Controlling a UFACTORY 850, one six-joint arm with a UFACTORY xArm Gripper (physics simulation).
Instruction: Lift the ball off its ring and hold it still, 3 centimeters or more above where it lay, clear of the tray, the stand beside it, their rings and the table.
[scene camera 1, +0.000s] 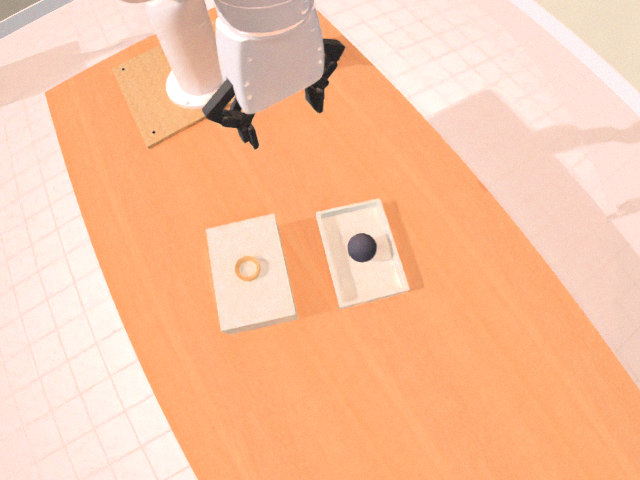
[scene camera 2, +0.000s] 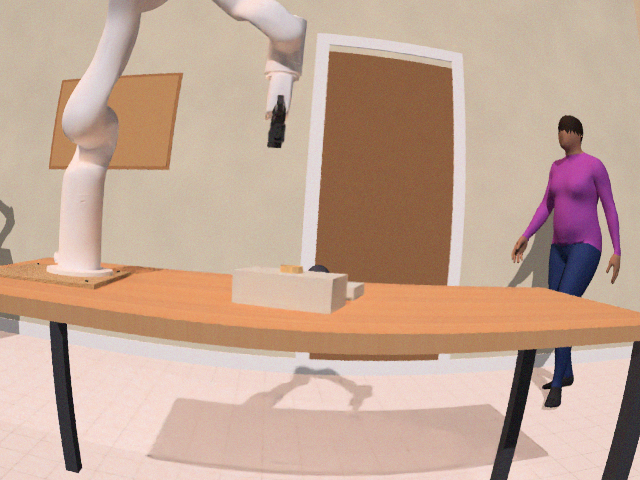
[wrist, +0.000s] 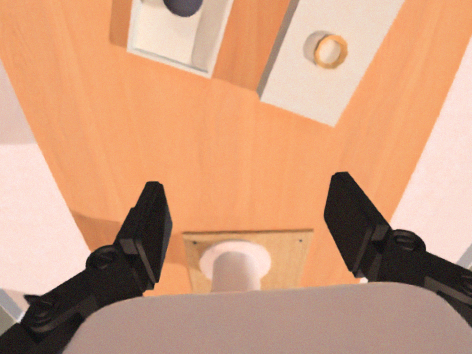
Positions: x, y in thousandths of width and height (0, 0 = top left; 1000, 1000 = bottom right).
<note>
In view: the gripper (scene camera 1: 443, 255), a tray (scene camera 1: 555, 591) and a pale stand (scene camera 1: 395, 601).
The gripper is seen too in scene camera 2 (scene camera 2: 430, 303) and in the wrist view (wrist: 524, 564). The pale stand shows as well in scene camera 2 (scene camera 2: 452, 599) and in the wrist view (wrist: 671, 179).
</note>
